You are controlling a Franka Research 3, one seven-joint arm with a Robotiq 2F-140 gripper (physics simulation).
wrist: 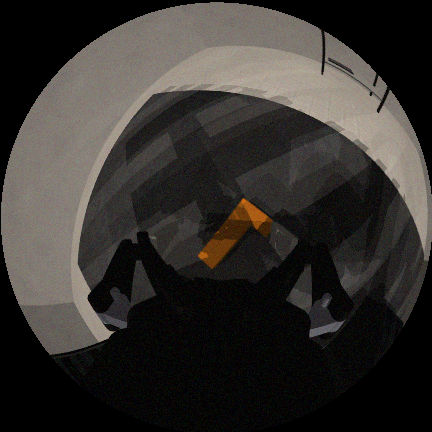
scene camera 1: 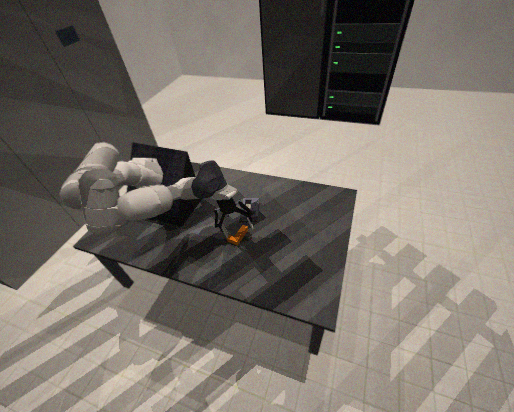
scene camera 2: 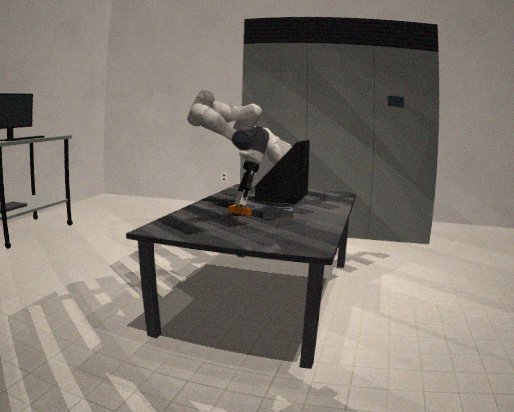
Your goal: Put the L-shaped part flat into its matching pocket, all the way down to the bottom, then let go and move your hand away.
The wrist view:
gripper: 224, 231
orange L-shaped part: 245, 214, touched by the gripper
